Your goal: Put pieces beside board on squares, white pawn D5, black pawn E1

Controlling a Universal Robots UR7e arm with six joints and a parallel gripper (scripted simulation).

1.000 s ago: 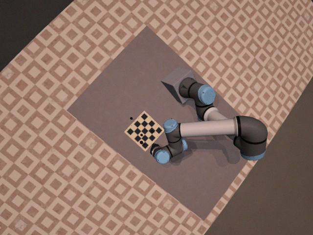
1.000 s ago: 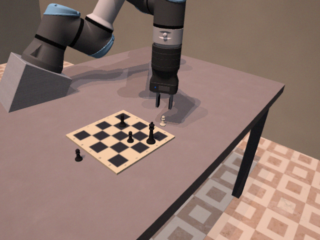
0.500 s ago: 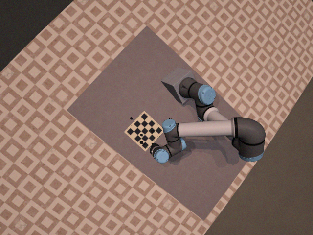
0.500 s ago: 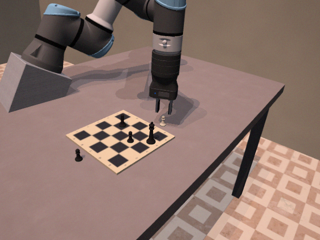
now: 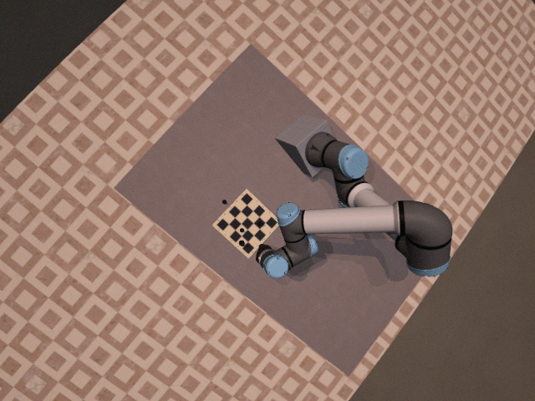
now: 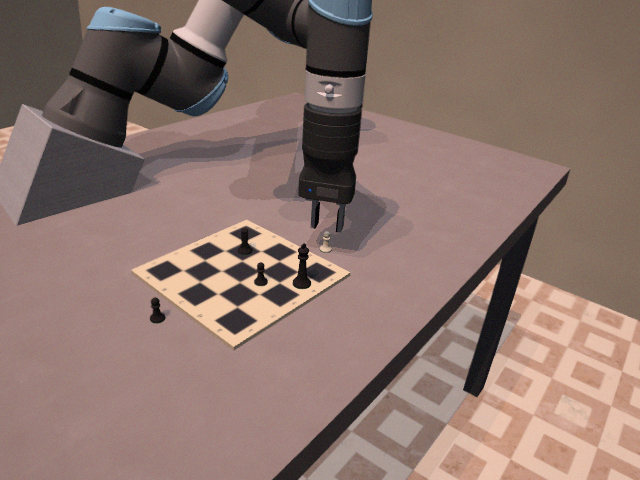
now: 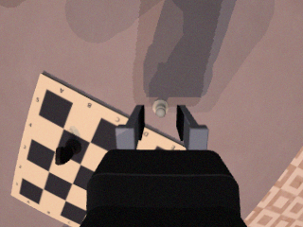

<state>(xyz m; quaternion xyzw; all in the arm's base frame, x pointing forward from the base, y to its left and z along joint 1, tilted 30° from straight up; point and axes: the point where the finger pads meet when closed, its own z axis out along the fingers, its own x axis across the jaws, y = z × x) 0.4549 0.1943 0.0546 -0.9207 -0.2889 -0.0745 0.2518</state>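
The white pawn lies 4 cm below my hand. From my hand the other things lie so: chessboard (2 cm behind, 14 cm to the right, 5 cm below); black king (5 cm ahead, 9 cm to the right, 2 cm below).
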